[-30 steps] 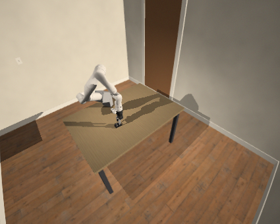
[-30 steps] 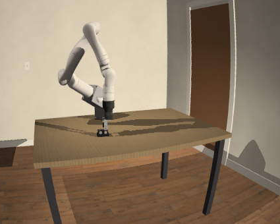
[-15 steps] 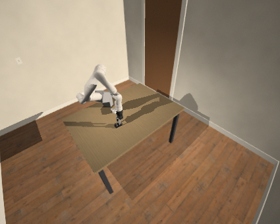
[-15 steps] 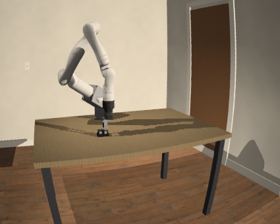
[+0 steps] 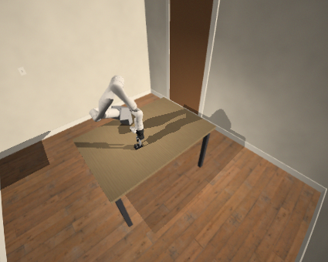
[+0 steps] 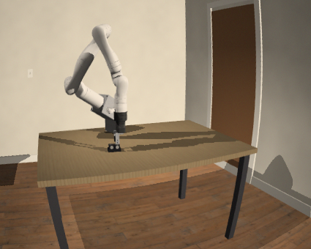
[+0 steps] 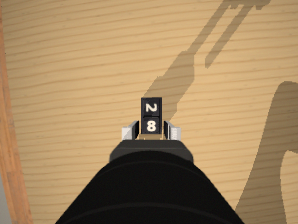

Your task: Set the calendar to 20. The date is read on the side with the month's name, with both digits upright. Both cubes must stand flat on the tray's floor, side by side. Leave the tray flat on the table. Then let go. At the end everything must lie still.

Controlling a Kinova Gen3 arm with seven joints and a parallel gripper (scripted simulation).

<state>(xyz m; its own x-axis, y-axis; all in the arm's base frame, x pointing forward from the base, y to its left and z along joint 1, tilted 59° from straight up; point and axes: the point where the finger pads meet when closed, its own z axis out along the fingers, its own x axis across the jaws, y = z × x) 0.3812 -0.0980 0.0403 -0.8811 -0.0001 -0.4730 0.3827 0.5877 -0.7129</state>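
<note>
Right now the dark cube is 40 mm below my hand. The rest, counted from my hand: dark tray (60 mm below, 10 mm to the right, 10 mm behind).
</note>
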